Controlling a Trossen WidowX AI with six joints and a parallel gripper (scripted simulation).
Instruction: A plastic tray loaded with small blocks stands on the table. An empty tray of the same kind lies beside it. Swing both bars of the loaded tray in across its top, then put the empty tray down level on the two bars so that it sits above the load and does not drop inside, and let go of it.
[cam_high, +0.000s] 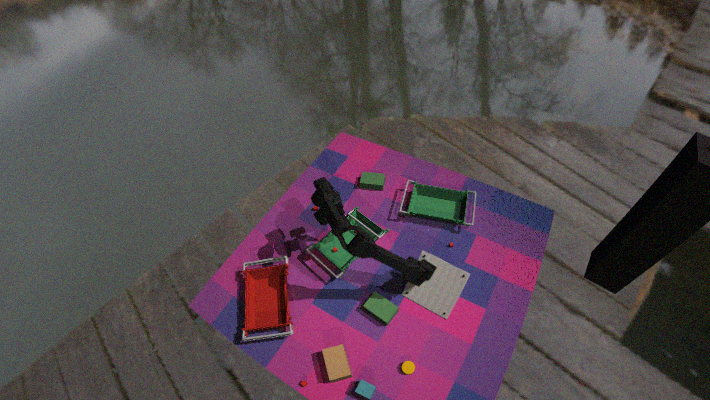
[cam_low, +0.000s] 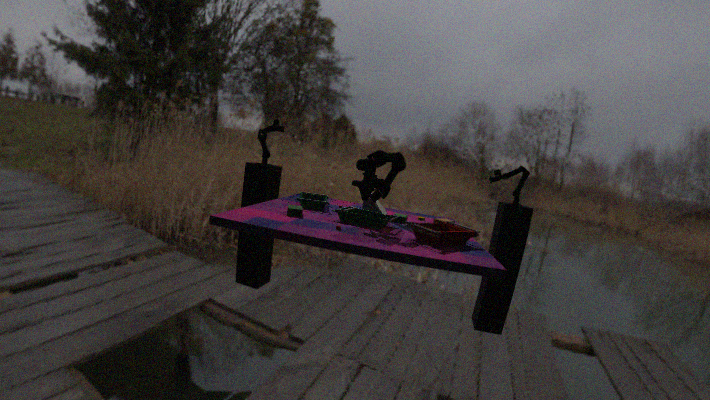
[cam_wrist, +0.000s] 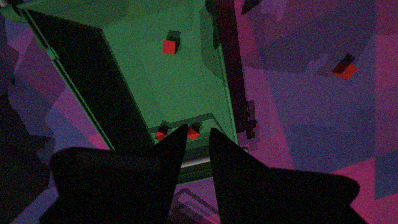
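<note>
My gripper tip is 270 mm past the green tray, 400 mm to the left of it and 90 mm above it. Round my gripper tip: yellow disc: 560 mm behind, 310 mm to the left, 120 mm below; tan block: 340 mm behind, 460 mm to the left, 100 mm below; teal block: 490 mm behind, 470 mm to the left, 110 mm below.
</note>
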